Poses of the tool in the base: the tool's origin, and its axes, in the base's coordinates. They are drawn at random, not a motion.
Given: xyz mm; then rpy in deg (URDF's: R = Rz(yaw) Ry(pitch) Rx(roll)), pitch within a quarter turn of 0, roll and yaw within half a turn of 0.
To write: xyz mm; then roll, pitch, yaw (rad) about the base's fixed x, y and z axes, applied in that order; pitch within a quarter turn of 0, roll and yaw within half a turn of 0. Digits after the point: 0 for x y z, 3 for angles.
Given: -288, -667, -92, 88.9, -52.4, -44.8
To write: -288, -667, -92, 1.552, -0.915, -0.782
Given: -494, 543, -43, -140.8, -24.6, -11.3
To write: -494, 543, -43, -2.457, -0.429, -0.197
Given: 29, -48, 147, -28.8, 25.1, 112.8
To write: 29, -48, 147, -0.503, 0.438, 1.969
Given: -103, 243, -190, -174.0, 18.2, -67.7
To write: -103, 243, -190, -3.037, 0.318, -1.182
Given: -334, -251, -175, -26.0, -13.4, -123.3
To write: -334, -251, -175, -0.454, -0.234, -2.152
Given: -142, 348, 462, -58.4, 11.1, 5.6
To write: -142, 348, 462, -1.019, 0.194, 0.098
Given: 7, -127, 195, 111.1, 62.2, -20.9
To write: 7, -127, 195, 1.939, 1.086, -0.365
